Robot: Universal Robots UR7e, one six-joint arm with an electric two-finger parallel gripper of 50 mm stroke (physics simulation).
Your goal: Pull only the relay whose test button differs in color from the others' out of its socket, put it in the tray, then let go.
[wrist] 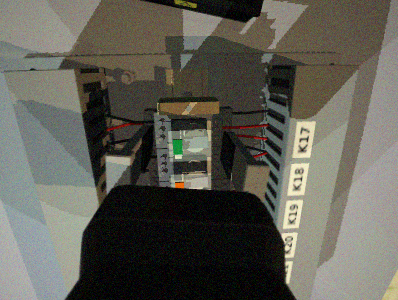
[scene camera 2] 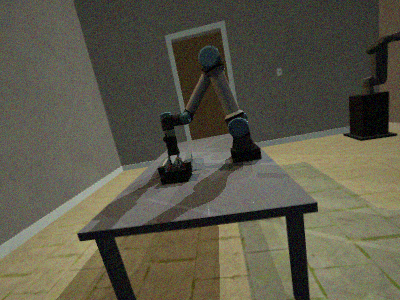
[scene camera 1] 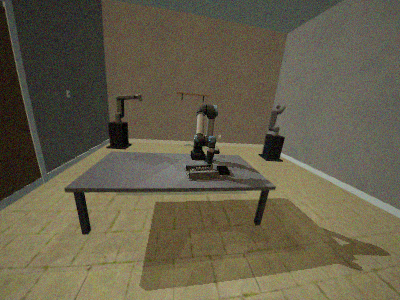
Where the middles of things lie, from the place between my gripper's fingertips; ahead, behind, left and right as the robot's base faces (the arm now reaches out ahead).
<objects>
Right now the relay [wrist: 189,139] is right at my hand. Also, from my hand: tan end piece [wrist: 200,105] (2 cm to the left, 2 cm below).
</objects>
